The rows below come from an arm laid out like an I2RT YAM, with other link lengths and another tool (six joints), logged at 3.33 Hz.
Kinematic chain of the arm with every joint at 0, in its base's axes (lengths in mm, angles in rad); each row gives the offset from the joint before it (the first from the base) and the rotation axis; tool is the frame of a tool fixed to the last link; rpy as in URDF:
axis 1: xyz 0 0 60.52 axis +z
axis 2: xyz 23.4 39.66 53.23 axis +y
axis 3: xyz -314.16 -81.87 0 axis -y
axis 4: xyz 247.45 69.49 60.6 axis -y
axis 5: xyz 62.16 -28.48 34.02 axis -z
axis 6: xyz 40.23 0 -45.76 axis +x
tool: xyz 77 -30 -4 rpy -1.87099 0.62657 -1.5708
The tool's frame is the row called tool.
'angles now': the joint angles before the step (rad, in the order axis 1, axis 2, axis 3, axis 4, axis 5, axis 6). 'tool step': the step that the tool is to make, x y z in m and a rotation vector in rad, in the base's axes. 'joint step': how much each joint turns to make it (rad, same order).
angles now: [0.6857 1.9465 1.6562 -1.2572 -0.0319 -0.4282]
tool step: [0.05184 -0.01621 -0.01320 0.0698 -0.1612 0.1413]
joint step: [-0.1102 0.0004 -0.0687 0.2350 0.0119 -0.2537]
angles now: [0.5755 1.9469 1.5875 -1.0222 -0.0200 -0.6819]
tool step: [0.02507 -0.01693 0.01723 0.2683 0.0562 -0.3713]
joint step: [-0.1049 -0.0008 0.0656 0.0569 -0.1870 0.3247]
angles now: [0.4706 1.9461 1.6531 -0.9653 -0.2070 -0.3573]
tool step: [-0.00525 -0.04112 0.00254 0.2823 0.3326 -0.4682]
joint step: [-0.1622 0.0004 0.0199 -0.0721 -0.2868 0.4293]
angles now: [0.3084 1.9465 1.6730 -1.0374 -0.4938 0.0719]
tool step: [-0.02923 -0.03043 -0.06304 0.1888 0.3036 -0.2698]
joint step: [-0.1224 0.0000 -0.2827 0.1706 -0.2220 0.2393]
